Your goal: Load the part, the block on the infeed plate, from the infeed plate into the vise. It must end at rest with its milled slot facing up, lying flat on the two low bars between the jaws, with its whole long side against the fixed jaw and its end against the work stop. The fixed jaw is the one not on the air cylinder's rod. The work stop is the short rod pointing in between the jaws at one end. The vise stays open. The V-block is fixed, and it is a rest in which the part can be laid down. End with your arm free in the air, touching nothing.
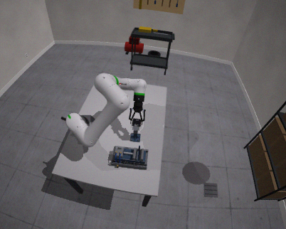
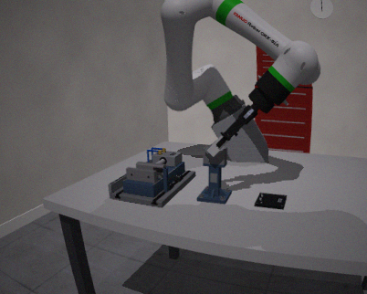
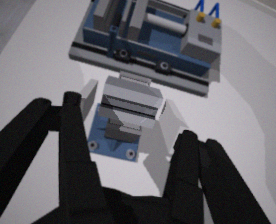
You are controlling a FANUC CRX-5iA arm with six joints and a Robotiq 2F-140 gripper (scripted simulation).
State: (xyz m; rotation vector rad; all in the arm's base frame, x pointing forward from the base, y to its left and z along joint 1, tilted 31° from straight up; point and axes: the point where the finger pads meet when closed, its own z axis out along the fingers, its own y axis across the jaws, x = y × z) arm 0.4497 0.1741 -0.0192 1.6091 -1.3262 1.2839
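My hand is 1 cm to the left of the part and 1 cm above it. Round my hand: air cylinder rod (23 cm to the right, 10 cm below); then blue work stop (15 cm to the right, 12 cm below, 7 cm ahead); then black infeed plate (17 cm below, 16 cm to the left, 3 cm behind).
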